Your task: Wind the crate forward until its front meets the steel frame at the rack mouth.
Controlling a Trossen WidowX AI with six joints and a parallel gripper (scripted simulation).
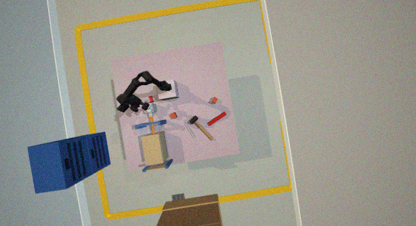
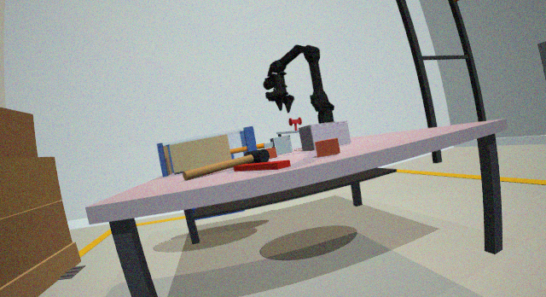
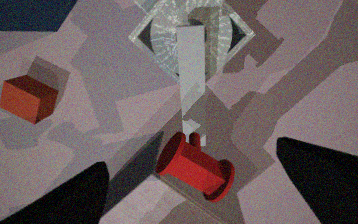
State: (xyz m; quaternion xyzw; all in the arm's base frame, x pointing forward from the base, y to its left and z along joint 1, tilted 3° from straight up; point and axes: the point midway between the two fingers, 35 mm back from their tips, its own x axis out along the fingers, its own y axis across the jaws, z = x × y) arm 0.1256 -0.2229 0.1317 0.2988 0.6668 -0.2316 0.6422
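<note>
Now: the winch handle 1 cm behind my gripper tip and 10 cm below it. Also, from my gripper tip: grey winch (2 cm ahead, 5 cm to the right, 18 cm below); blue steel frame (20 cm ahead, 6 cm to the right, 11 cm below); red knob (3 cm behind, 3 cm to the left, 8 cm below).
</note>
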